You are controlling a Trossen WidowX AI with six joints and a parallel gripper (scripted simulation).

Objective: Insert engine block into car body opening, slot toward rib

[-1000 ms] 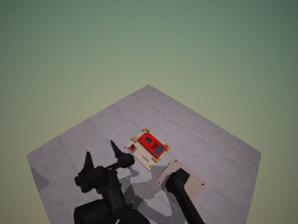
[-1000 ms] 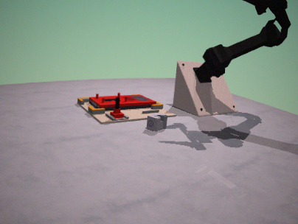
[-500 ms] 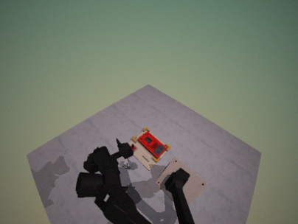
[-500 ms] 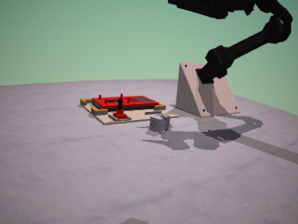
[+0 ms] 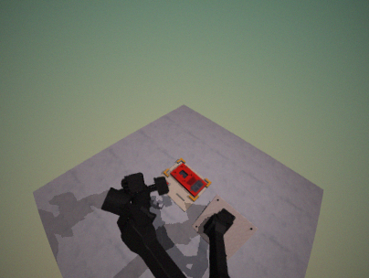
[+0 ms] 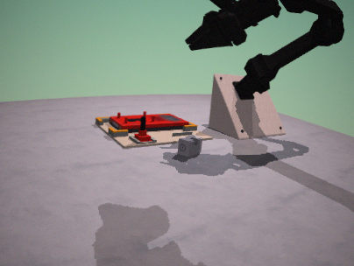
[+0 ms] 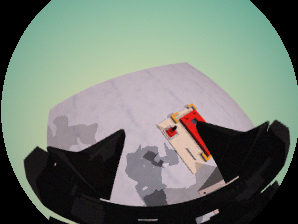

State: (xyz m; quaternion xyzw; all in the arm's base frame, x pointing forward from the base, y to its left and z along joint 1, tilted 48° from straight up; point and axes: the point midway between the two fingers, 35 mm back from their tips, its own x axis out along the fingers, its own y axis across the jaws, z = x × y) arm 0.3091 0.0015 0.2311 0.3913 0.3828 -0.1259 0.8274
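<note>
Now: gripper tip 21 cm above the grey engine block, 5 cm past it and 2 cm to the left of it. From my gripper tip the other things lie so: tan base plate 22 cm to the right, 22 cm below, 4 cm behind; black upright peg 20 cm below, 12 cm to the right, 2 cm ahead.
</note>
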